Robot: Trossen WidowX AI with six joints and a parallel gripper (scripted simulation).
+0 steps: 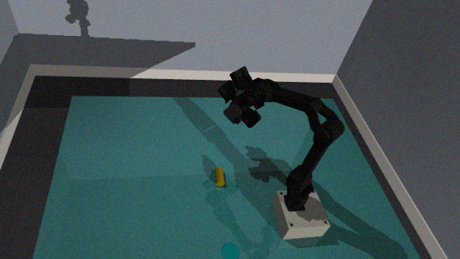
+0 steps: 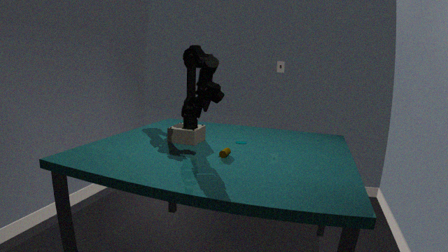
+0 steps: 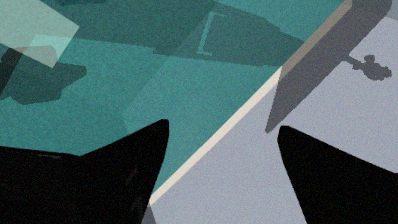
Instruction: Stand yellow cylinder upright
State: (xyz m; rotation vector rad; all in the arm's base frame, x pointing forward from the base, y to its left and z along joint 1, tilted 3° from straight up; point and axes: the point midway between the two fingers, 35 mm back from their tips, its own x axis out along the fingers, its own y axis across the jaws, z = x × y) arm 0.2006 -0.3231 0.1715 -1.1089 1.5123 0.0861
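My gripper tip is now 190 mm to the right of the yellow tall cylinder, 190 mm above it and 40 mm short of it. Round my gripper tip: cyan circle (480 mm to the left, 210 mm below, 40 mm ahead).
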